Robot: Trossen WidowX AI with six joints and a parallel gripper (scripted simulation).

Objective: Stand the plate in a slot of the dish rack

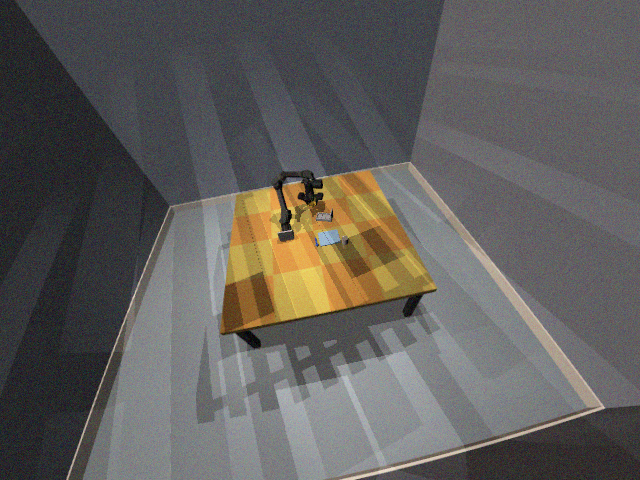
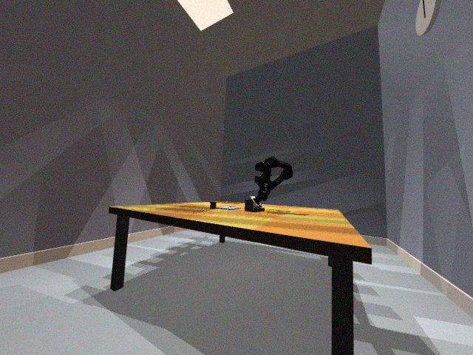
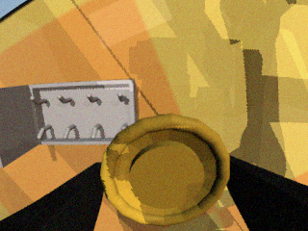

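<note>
My gripper tip is now 80 mm short of the dish rack, 40 mm to the left of it and 100 mm above it. The rest, counted from my gripper tip: blue spoon: 10 mm behind, 280 mm to the right, 120 mm below; yellow plate: 10 mm above; light blue mat: 90 mm ahead, 250 mm to the right, 120 mm below.
</note>
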